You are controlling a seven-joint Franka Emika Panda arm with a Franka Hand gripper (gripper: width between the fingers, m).
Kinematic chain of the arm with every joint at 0, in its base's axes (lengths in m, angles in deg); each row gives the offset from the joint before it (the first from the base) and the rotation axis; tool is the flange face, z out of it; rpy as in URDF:
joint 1: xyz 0 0 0.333 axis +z
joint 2: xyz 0 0 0 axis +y
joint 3: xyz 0 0 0.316 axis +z
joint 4: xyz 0.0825 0 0 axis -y
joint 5: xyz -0.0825 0 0.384 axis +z
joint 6: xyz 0 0 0 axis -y
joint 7: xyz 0.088 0 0 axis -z
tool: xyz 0 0 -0.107 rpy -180 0 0
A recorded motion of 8 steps. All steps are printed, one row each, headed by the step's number.
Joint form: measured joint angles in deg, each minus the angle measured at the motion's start. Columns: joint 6, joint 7, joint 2, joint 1, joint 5, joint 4, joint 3.
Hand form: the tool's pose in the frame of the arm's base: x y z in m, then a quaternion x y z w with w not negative. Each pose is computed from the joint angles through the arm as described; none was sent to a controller.
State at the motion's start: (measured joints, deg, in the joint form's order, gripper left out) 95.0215 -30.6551 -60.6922 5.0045 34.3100 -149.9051 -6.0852
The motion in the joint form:
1: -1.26 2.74 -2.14 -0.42 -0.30 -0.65 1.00
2: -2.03 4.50 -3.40 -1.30 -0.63 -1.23 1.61
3: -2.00 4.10 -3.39 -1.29 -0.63 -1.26 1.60
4: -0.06 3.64 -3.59 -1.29 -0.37 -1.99 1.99
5: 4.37 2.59 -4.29 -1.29 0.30 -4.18 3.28
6: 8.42 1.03 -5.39 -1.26 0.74 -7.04 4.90
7: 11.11 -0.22 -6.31 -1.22 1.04 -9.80 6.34
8: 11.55 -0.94 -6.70 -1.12 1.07 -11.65 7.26
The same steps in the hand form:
1: 0.2337 0.0470 0.5718 -0.91177 -0.23959 -0.12142 0.31068
2: 0.2277 0.0471 0.5704 -0.91770 -0.22592 -0.11624 0.30541
3: 0.2278 0.0471 0.5702 -0.91692 -0.22898 -0.11722 0.30510
4: 0.2303 0.0481 0.5677 -0.91681 -0.22774 -0.12912 0.30152
5: 0.2347 0.0522 0.5584 -0.91698 -0.22593 -0.15298 0.29104
6: 0.2363 0.0576 0.5440 -0.91722 -0.23060 -0.17149 0.27589
7: 0.2363 0.0623 0.5273 -0.91841 -0.23564 -0.17787 0.26335
8: 0.2346 0.0662 0.5128 -0.92018 -0.24190 -0.16885 0.25739

